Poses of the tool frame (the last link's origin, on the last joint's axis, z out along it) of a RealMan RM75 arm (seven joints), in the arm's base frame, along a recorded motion.
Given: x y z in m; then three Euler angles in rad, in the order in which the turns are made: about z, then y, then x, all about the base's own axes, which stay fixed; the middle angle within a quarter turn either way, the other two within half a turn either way.
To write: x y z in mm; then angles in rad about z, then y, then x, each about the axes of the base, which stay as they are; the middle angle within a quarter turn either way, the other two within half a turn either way. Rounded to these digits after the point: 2 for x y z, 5 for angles.
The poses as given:
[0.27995 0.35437 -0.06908 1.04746 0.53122 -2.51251]
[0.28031 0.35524 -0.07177 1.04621 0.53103 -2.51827]
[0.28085 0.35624 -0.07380 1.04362 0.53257 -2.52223]
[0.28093 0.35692 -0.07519 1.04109 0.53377 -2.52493]
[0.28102 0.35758 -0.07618 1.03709 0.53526 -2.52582]
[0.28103 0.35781 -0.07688 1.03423 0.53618 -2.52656]
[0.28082 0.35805 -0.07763 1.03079 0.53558 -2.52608]
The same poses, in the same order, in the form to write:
[279.95 354.37 -69.08 1.04746 0.53122 -2.51251]
[280.31 355.24 -71.77 1.04621 0.53103 -2.51827]
[280.85 356.24 -73.80 1.04362 0.53257 -2.52223]
[280.93 356.92 -75.19 1.04109 0.53377 -2.52493]
[281.02 357.58 -76.18 1.03709 0.53526 -2.52582]
[281.03 357.81 -76.88 1.03423 0.53618 -2.52656]
[280.82 358.05 -77.63 1.03079 0.53558 -2.52608]

